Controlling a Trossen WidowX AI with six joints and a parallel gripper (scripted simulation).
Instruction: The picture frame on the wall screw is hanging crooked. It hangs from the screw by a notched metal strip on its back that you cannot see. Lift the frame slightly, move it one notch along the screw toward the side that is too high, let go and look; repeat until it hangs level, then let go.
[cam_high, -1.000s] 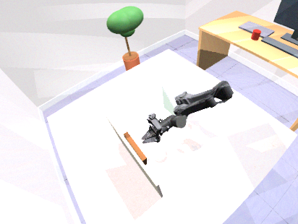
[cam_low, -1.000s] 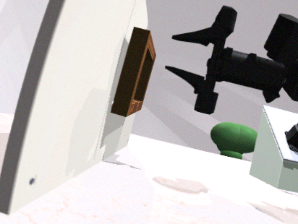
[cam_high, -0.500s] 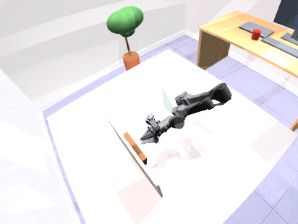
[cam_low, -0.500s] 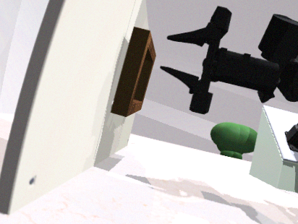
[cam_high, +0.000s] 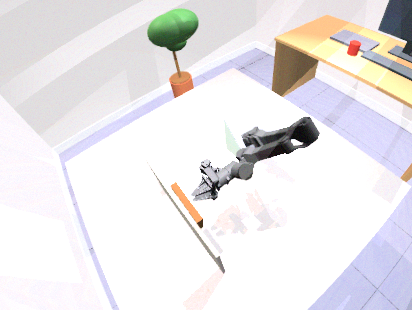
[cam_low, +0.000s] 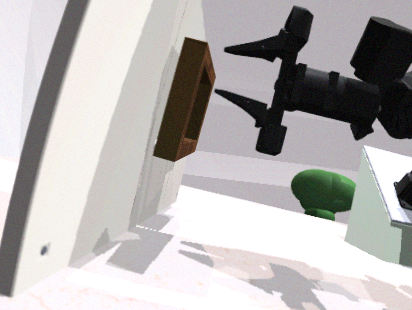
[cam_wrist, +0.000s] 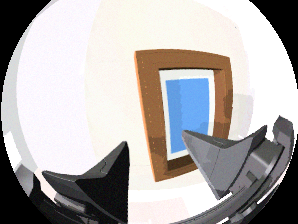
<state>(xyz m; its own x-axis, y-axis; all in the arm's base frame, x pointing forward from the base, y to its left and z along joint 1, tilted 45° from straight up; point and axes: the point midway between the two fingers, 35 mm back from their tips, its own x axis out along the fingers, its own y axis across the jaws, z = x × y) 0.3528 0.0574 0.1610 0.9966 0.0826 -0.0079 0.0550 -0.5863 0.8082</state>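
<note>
Now: the brown picture frame 6 cm below my gripper tip, 3 cm ahead of it and 1 cm to the right of it. From my gripper tip the other things lie so: wall panel 6 cm below, 4 cm ahead.
</note>
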